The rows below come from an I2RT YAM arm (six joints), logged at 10 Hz.
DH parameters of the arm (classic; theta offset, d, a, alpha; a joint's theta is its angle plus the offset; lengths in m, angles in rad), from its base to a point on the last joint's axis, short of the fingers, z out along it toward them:
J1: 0 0.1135 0.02 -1.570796
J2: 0 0 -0.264 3.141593
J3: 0.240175 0 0.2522 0
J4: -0.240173 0 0.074 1.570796
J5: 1.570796 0 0 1.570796
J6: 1.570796 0.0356 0 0
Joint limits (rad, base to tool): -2.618..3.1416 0..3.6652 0..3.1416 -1.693..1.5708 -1.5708..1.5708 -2.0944..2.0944
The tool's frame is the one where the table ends.
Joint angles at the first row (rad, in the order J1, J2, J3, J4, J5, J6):
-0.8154, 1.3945, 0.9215, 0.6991, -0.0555, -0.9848
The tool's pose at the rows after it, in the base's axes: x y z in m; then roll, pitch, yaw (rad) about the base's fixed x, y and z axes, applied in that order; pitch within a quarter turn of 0, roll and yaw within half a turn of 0:
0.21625 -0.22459 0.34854 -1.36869 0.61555 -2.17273
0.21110 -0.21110 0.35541 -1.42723 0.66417 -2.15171
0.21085 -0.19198 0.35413 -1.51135 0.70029 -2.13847
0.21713 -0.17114 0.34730 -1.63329 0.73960 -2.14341
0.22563 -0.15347 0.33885 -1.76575 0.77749 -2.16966
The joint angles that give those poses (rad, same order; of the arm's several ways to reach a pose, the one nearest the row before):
-0.8150, 1.3205, 0.9261, 0.5598, -0.0940, -0.9298
-0.8009, 1.2575, 0.9314, 0.4400, -0.1303, -0.8867
-0.7574, 1.1988, 0.9176, 0.3271, -0.1512, -0.8627
-0.6876, 1.1625, 0.9089, 0.2069, -0.1570, -0.8375
-0.6174, 1.1515, 0.9092, 0.1021, -0.1547, -0.8055

